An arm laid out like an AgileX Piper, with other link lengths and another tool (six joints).
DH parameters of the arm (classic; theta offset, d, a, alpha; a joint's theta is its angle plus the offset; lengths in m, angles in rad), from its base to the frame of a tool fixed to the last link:
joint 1: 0 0.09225 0 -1.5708
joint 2: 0.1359 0 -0.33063 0
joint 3: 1.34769 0 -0.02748 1.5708
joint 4: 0 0.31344 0 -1.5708
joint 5: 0 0 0 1.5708
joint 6: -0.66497 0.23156 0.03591 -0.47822
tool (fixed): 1.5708 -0.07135 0 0
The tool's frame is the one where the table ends.
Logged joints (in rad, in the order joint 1, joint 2, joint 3, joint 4, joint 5, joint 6), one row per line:
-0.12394, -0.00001, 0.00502, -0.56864, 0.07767, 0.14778
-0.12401, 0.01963, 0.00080, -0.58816, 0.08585, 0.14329
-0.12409, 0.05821, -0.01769, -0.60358, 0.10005, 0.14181
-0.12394, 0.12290, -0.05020, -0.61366, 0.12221, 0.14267
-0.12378, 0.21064, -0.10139, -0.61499, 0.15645, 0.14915
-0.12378, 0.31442, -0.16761, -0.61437, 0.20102, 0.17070
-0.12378, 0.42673, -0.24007, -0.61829, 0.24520, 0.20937
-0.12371, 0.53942, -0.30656, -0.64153, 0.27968, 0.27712
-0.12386, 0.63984, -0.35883, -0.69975, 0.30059, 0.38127
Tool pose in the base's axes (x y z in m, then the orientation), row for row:
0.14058, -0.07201, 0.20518, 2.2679, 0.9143, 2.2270
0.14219, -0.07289, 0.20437, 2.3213, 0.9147, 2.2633
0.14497, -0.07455, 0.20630, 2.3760, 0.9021, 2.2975
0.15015, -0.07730, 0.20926, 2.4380, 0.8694, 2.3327
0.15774, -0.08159, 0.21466, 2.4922, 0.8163, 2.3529
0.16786, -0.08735, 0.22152, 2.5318, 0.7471, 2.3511
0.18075, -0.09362, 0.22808, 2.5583, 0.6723, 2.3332
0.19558, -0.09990, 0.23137, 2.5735, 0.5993, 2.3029
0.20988, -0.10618, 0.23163, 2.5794, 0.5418, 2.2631
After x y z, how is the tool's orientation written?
As angles about the fixed x, y, z axes (roll, pitch, yaw), in radians.
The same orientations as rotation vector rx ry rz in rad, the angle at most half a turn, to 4 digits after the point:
0.4577, 1.9413, 0.3922
0.4569, 1.9662, 0.3638
0.4665, 1.9974, 0.3401
0.4906, 2.0432, 0.3205
0.5350, 2.0968, 0.3097
0.6012, 2.1514, 0.3093
0.6798, 2.2002, 0.3174
0.7650, 2.2379, 0.3318
0.8472, 2.2560, 0.3440

